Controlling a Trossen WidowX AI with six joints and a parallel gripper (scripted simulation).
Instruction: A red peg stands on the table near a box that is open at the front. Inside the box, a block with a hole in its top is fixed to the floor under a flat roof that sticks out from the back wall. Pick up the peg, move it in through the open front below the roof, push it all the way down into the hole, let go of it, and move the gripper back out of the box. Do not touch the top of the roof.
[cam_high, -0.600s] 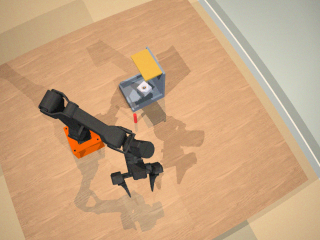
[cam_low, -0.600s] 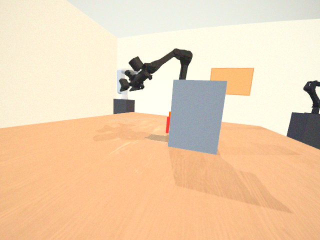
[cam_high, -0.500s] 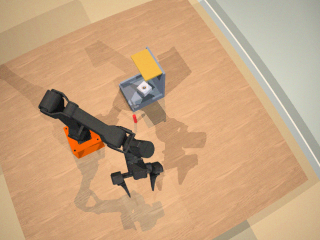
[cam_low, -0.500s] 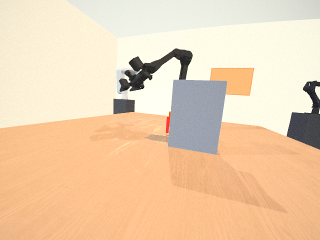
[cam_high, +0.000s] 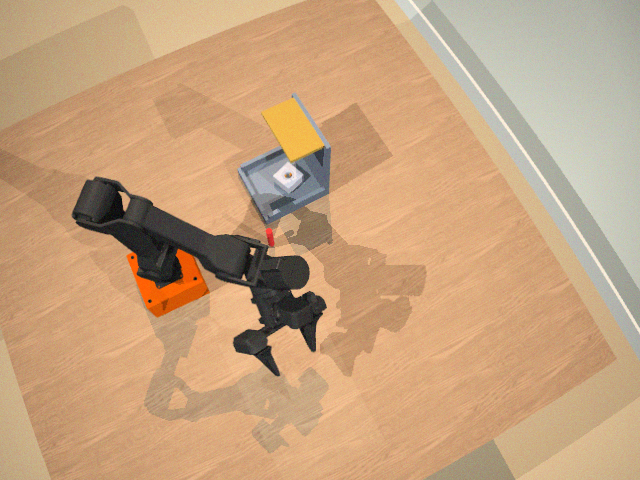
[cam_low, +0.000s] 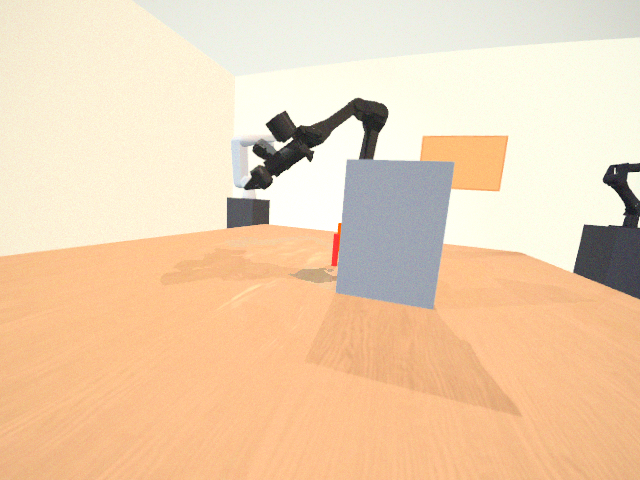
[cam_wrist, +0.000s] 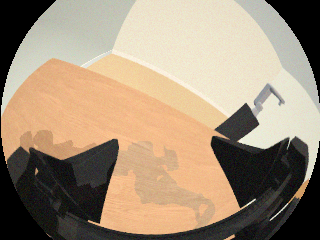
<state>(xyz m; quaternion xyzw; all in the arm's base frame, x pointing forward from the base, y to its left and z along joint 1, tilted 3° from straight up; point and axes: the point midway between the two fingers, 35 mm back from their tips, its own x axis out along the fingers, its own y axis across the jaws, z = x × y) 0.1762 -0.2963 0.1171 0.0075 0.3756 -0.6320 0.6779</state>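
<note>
Now: the red peg 80 mm ahead of my gripper tip, 310 mm to the left of it and 160 mm below it. Round my gripper tip: back wall: 250 mm ahead, 450 mm to the left, 80 mm below; yellow roof: 200 mm ahead, 450 mm to the left, 20 mm above.
</note>
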